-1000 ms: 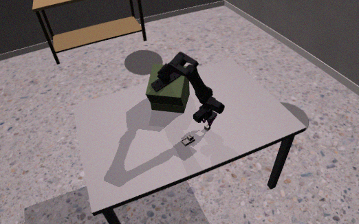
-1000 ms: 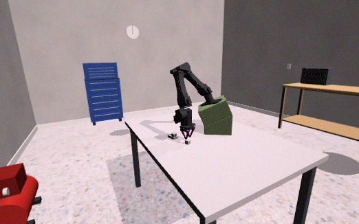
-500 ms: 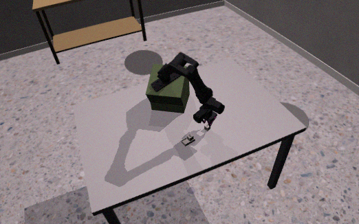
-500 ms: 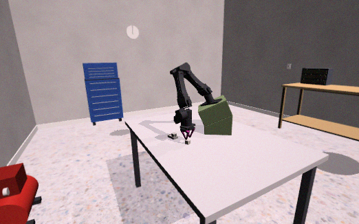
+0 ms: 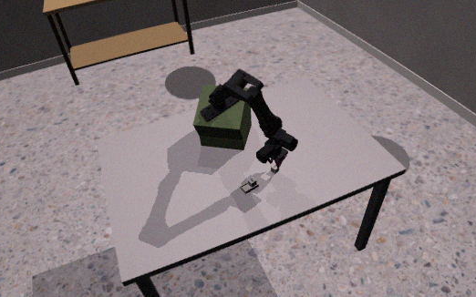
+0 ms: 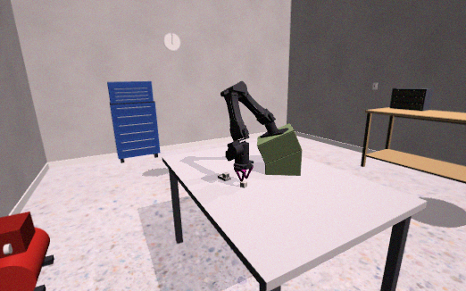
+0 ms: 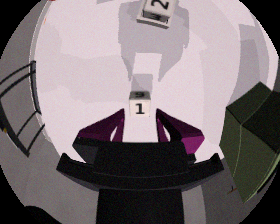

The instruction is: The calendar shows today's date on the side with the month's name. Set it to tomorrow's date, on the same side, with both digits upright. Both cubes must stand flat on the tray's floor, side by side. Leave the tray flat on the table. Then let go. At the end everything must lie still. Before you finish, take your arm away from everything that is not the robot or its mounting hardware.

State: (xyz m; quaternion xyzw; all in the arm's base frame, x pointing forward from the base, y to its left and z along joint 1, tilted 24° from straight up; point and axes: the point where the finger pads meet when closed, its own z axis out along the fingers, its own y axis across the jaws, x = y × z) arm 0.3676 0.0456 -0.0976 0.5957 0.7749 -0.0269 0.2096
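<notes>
Now: hand 3 cm above the white cube. From my hand the other things lie so: calendar tray 1 cm ahead, 16 cm to the right, 4 cm below.
</notes>
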